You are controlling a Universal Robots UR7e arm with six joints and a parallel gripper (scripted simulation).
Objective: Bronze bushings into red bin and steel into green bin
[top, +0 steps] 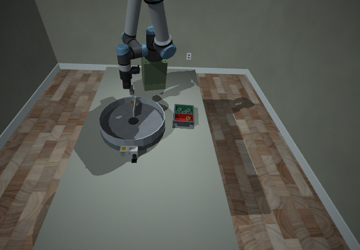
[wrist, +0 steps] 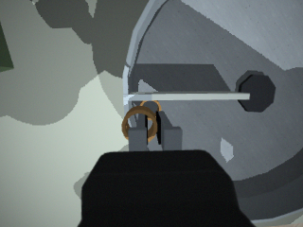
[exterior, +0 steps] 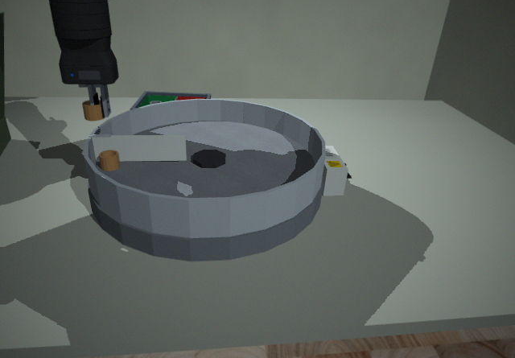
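The bin lies 8 cm ahead of my hand, 37 cm to the left of it and 14 cm below it. The rest, counted from my hand: turntable: 18 cm ahead, 2 cm to the left, 12 cm below.
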